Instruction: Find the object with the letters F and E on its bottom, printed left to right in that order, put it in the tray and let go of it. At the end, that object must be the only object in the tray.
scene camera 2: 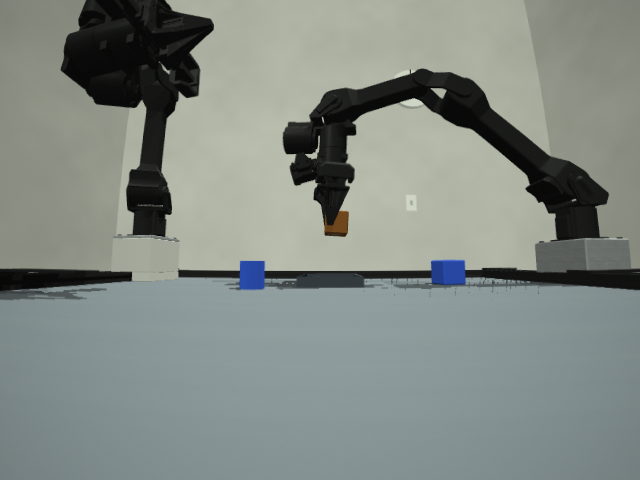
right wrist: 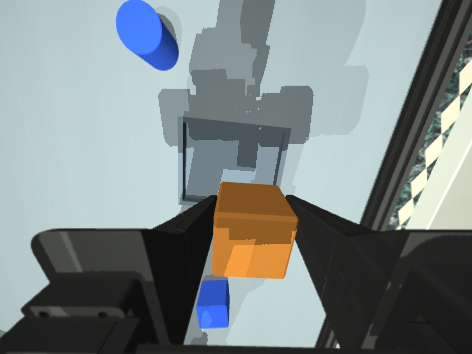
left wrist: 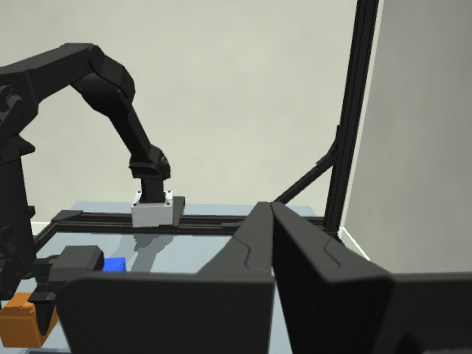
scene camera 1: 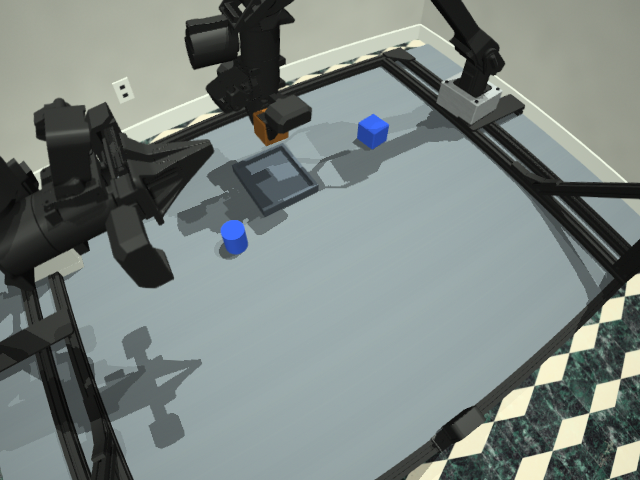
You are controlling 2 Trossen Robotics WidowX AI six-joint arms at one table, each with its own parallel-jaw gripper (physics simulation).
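An orange cube is held in the air by my right gripper, which is shut on it and points down. Its bottom is hidden. The grey square tray lies on the table below the cube's height; no object shows inside it in scene camera 1. A blue cylinder and a blue cube stand outside the tray. My left gripper is shut and empty, raised at the left.
The table is edged by a black frame. The blue cylinder stands left of the tray and the blue cube right of it in scene camera 2. The left arm hangs over the table's left part in scene camera 1.
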